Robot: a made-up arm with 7 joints.
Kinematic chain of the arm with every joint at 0, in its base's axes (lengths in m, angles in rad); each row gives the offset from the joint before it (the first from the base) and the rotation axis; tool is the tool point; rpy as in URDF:
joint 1: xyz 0 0 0.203 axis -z
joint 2: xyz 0 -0.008 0.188 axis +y
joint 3: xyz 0 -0.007 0.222 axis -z
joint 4: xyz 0 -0.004 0.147 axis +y
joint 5: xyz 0 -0.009 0.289 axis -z
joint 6: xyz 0 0 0.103 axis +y
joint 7: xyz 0 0 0.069 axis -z
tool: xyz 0 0 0 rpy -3.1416 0 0
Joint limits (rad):
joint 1: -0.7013..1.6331
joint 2: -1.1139..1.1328
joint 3: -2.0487..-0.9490
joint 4: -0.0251..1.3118
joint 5: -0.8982..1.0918
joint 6: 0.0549..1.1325
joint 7: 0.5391..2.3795
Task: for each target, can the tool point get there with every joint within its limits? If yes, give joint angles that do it. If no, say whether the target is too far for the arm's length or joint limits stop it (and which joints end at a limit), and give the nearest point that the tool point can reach.
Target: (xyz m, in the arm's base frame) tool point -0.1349 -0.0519 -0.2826
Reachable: no: joint limits stop it (at a limit: joint 1, joint 2, joint 3, joint 4, joint 6) | nearest point -0.5920 -0.0505 0.3854 | short by 0.809 m
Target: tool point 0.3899 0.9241 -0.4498
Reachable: no: too far | nearest point 0.2420 0.5735 0.3173 | short by 0.856 m
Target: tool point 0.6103 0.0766 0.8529
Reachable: yes | joints 0.2111 0.7098 -1.0951 0.5112 0.2271 0.8061 1.3220
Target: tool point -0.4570 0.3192 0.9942
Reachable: yes | joints 0.5169 -0.7923 -1.1441 0.1115 -0.1648 0.4012 2.1171
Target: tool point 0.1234 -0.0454 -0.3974
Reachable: no: joint limits stop it (at a limit: joint 2, joint 3, joint 4, joint 6) | nearest point 0.5538 -0.2038 0.3137 | short by 0.846 m
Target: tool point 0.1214 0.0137 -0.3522
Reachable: no: joint limits stop it (at a limit: joint 2, joint 3, joint 4, joint 6) | nearest point 0.5860 0.0661 0.3139 | short by 0.814 m
